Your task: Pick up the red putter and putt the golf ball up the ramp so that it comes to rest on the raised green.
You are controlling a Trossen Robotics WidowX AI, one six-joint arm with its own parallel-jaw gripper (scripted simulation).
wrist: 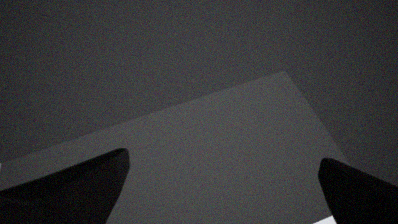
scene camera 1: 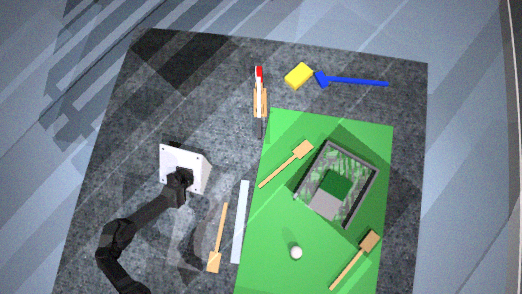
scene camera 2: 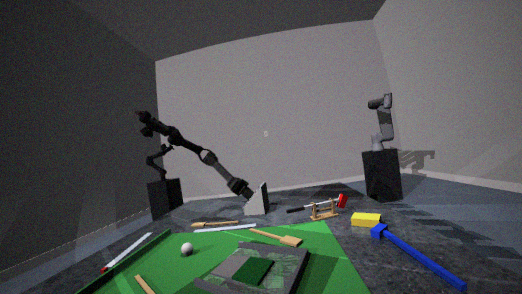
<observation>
The gripper is open, holding nothing. Also in view: a blue putter and a green mat.
</observation>
